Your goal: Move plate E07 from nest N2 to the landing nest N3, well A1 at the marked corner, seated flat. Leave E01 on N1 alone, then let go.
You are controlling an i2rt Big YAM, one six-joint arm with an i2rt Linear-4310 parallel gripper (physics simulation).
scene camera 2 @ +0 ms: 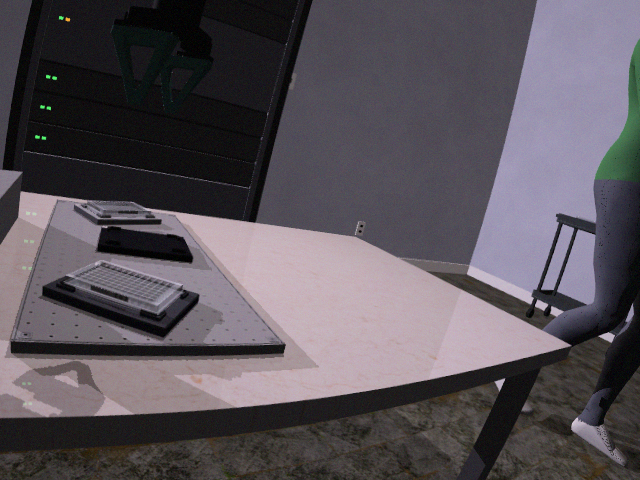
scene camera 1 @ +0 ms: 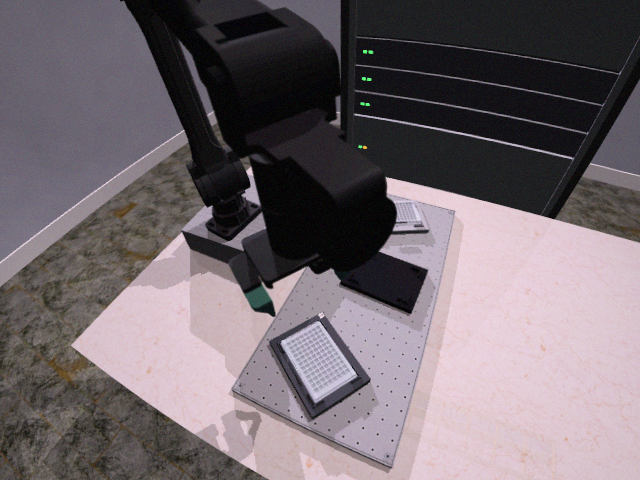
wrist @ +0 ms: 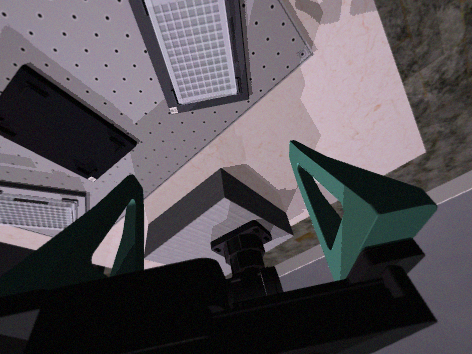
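Note:
A clear-white well plate sits on the near dark-grey nest, which has a white corner label. A second plate sits on the far pale nest. The black nest between them bears no plate; its corner label shows in the wrist view. Plate and nest names are not readable. My gripper is open and empty, high above the board; the arm hides one finger in scene camera 1.
The nests stand on a perforated board. The arm's base block stands beside it. A dark equipment rack stands behind the table. In scene camera 2, a person and a cart are beyond the table at right.

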